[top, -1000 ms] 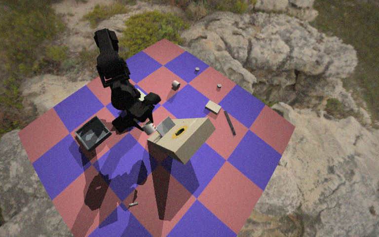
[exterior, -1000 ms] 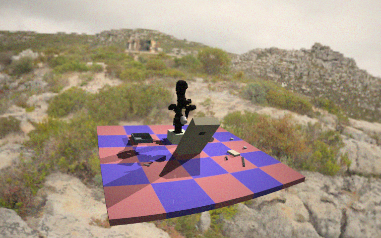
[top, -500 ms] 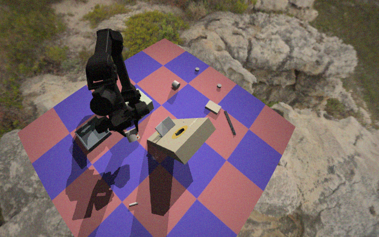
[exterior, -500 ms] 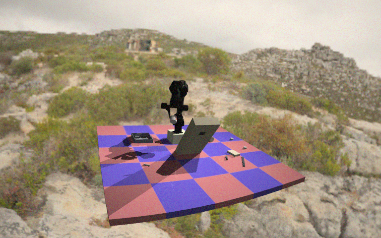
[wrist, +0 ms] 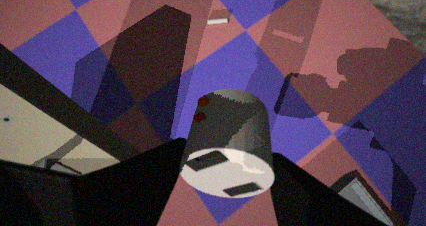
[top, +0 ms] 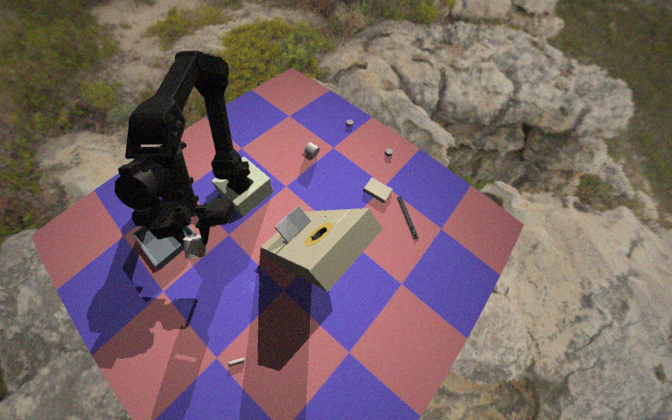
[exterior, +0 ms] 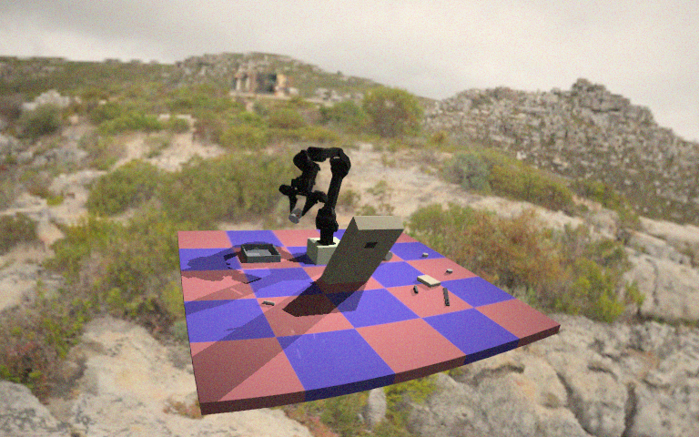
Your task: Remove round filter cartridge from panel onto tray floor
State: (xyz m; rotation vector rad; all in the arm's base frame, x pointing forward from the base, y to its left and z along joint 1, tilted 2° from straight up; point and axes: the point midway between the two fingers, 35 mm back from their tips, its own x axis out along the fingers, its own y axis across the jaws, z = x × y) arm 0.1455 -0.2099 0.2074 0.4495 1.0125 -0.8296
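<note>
My gripper tip is 250 mm past the dark tray, 50 mm to the left of it and 250 mm above it. Round my gripper tip: grey flap: 110 mm ahead, 200 mm to the left, 120 mm below; beige service panel: 160 mm ahead, 190 mm to the left, 100 mm below; round grey filter cartridge: right at my gripper tip.
</note>
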